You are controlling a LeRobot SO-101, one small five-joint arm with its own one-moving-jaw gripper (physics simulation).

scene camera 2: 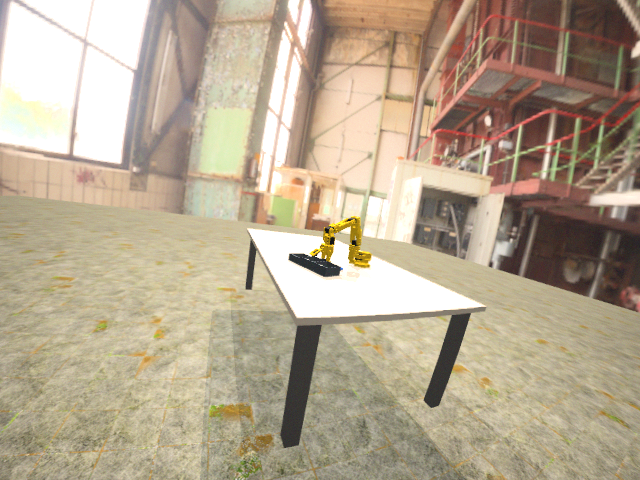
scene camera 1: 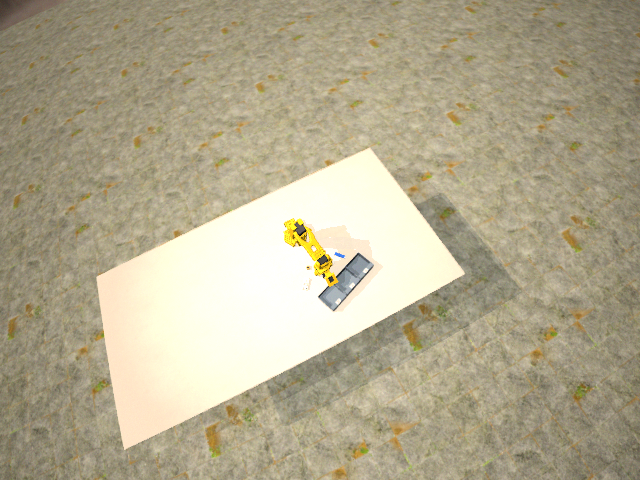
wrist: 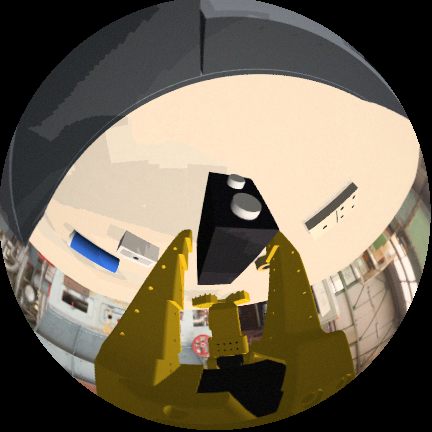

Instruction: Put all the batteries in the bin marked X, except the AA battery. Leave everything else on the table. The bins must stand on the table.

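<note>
A black block battery with two round silver terminals stands in the gap between the jaws in the wrist view, near the bins. My gripper is open around it, and the jaws do not plainly press on it. A blue cylindrical battery lies on the table to the left in the wrist view. A row of three dark bins stands on the table beside the gripper. Its pale labels are too small to read, so the X cannot be made out.
In the wrist view a white block with a dark dot lies beside the blue battery. A domino lies to the right. A brass nut is partly hidden behind the right jaw. The table carries the arm.
</note>
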